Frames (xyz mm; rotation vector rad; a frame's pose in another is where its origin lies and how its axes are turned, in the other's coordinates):
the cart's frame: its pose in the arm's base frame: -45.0 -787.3 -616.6 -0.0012 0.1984 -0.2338
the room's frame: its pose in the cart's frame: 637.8 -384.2 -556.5 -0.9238 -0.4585 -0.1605
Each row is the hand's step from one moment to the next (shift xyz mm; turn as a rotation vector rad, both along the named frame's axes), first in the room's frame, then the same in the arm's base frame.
Working: the room's frame: its pose in the arm's base frame: 365.9 -1295.8 -1277.4 -0.9825 -0.1662 -0.2782

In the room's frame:
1: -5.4 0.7 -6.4 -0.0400 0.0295 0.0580
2: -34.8 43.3 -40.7 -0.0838 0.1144 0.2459
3: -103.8 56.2 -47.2 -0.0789 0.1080 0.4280
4: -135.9 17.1 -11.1 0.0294 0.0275 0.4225
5: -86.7 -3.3 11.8 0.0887 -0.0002 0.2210
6: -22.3 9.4 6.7 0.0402 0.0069 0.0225
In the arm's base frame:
1: -4.8 -4.1 -5.5 -0.0298 0.0703 -0.0023
2: -19.4 -6.0 -65.8 -0.0480 0.2790 0.0213
3: -81.0 6.1 -97.8 -0.0477 0.4273 0.1272
4: -124.0 20.9 -55.4 0.0308 0.3636 0.2167
5: -83.7 21.7 -13.7 0.0815 0.1711 0.1442
6: -18.4 14.0 -9.7 0.0401 0.0162 0.0174

